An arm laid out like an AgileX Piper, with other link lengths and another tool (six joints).
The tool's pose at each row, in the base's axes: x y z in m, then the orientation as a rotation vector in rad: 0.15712 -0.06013 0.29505 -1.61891 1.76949 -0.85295; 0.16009 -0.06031 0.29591 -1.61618 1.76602 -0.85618; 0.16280 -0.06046 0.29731 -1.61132 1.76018 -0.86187; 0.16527 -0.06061 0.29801 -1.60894 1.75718 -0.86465; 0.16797 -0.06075 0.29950 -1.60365 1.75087 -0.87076; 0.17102 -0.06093 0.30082 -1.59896 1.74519 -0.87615; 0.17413 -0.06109 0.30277 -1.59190 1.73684 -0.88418; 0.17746 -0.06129 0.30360 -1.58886 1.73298 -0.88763; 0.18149 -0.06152 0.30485 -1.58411 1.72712 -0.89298; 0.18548 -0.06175 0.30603 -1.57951 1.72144 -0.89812
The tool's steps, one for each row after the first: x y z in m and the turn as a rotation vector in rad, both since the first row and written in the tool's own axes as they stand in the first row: -0.00008 -0.00252 0.00179 0.00457 -0.00029 -0.00014; -0.00017 -0.00531 0.00305 0.01248 -0.00063 -0.00027; -0.00024 -0.00740 0.00455 0.01644 -0.00088 -0.00038; -0.00034 -0.01024 0.00573 0.02500 -0.00123 -0.00051; -0.00044 -0.01318 0.00730 0.03263 -0.00160 -0.00066; -0.00055 -0.01664 0.00852 0.04397 -0.00205 -0.00081; -0.00065 -0.01936 0.01062 0.04900 -0.00239 -0.00095; -0.00078 -0.02285 0.01300 0.05676 -0.00283 -0.00112; -0.00090 -0.02626 0.01539 0.06425 -0.00327 -0.00129
